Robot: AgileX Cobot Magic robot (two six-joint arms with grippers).
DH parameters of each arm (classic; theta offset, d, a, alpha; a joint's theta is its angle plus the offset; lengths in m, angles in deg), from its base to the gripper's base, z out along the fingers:
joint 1: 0 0.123 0 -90
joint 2: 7.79 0 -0.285 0
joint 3: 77.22 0 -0.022 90
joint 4: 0 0.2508 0 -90
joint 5: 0 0 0.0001 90
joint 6: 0 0.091 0 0
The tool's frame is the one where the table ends.
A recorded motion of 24 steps. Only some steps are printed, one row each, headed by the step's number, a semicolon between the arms.
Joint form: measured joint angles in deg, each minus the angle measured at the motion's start. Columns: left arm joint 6, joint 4, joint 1, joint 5, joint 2, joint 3; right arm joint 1, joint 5, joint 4, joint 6, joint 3, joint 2.
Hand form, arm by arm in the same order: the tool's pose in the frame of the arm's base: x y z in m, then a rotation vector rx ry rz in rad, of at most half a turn. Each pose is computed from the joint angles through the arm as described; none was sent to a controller.
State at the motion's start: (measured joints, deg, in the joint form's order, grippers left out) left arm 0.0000 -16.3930 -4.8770 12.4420 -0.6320 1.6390; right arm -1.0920 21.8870 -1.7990 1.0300 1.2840 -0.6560
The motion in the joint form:
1: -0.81 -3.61 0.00 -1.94 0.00 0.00; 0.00 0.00 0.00 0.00 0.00 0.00
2: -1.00 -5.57 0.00 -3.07 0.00 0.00; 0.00 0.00 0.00 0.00 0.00 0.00
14: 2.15 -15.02 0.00 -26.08 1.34 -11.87; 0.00 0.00 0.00 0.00 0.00 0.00
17: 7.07 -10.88 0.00 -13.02 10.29 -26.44; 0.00 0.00 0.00 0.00 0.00 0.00
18: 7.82 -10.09 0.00 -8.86 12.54 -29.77; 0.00 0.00 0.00 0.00 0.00 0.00
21: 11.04 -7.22 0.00 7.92 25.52 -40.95; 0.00 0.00 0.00 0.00 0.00 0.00
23: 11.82 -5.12 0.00 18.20 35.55 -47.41; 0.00 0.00 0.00 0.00 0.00 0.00
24: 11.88 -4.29 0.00 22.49 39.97 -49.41; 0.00 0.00 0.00 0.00 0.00 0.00
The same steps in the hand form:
1: 0.0555 -0.0105 0.1885 -0.1823 1.6782 -0.3857; 0.0523 -0.0021 0.1719 0.0155 1.8765 -0.0318
2: 0.0557 -0.0104 0.1903 -0.2122 1.6560 -0.4157; 0.0523 -0.0021 0.1719 0.0155 1.8765 -0.0318
14: 0.0373 0.0080 0.2891 -0.3390 1.0759 -0.4523; 0.0523 -0.0021 0.1719 0.0155 1.8765 -0.0318
17: 0.0411 -0.0031 0.3474 -0.1666 1.2076 -0.3798; 0.0523 -0.0021 0.1719 0.0155 1.8765 -0.0318
18: 0.0437 -0.0063 0.3584 -0.1273 1.2589 -0.3718; 0.0523 -0.0021 0.1719 0.0155 1.8765 -0.0318
21: 0.0781 -0.0194 0.3819 0.0237 1.5692 -0.3305; 0.0523 -0.0021 0.1719 0.0155 1.8765 -0.0318
23: 0.1111 -0.0266 0.3857 0.1029 1.8021 -0.3158; 0.0523 -0.0021 0.1719 0.0155 1.8765 -0.0318
24: 0.1268 -0.0293 0.3813 0.1303 1.9160 -0.3147; 0.0523 -0.0021 0.1719 0.0155 1.8765 -0.0318

